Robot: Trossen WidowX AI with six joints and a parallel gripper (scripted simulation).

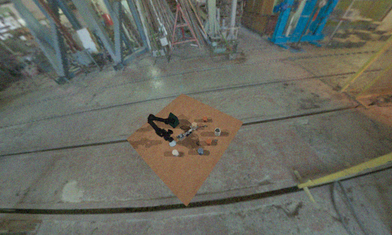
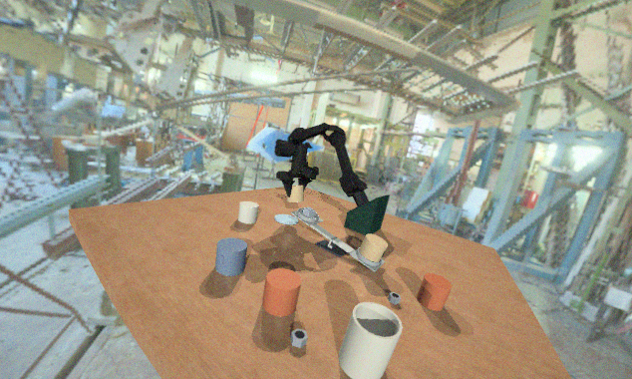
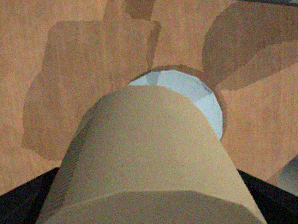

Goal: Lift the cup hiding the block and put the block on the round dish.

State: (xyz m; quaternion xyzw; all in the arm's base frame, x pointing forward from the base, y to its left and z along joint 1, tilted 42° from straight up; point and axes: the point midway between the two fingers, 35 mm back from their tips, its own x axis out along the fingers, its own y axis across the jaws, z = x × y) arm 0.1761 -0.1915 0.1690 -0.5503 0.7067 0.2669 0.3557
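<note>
Now: gripper tip 10 cm above the pale blue round dish, 2 cm short of it and 1 cm to the left of it. From my gripper tip the other things lie so: white mug: 49 cm ahead, 44 cm to the left, 6 cm below; blue cylinder: 45 cm ahead, 9 cm to the left, 7 cm below.
</note>
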